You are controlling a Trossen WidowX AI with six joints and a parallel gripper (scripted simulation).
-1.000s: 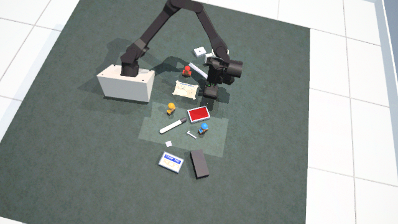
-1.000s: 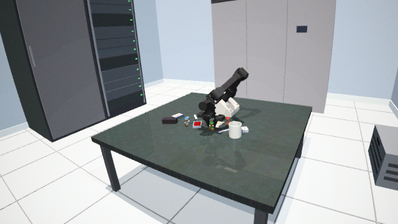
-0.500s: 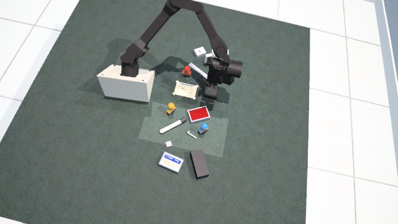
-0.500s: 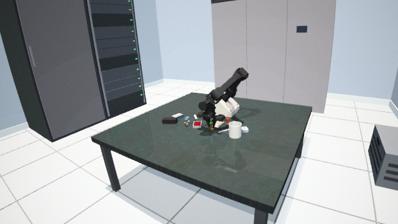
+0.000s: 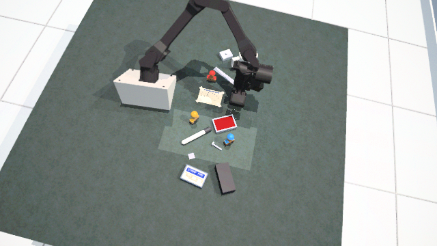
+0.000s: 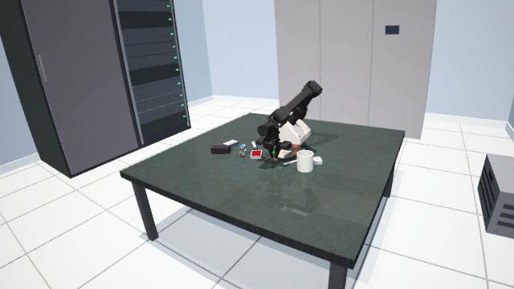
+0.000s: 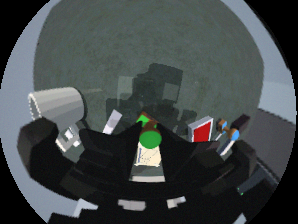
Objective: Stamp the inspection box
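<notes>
My gripper tip is 4 cm past the red ink pad, 13 cm to the left of it and 2 cm above it. Also, from my gripper tip: green-knobbed pass stamp (right at my gripper tip); then red-knobbed stamp (12 cm behind, 8 cm to the left); then white card (12 cm behind, 1 cm to the right, 3 cm below).
</notes>
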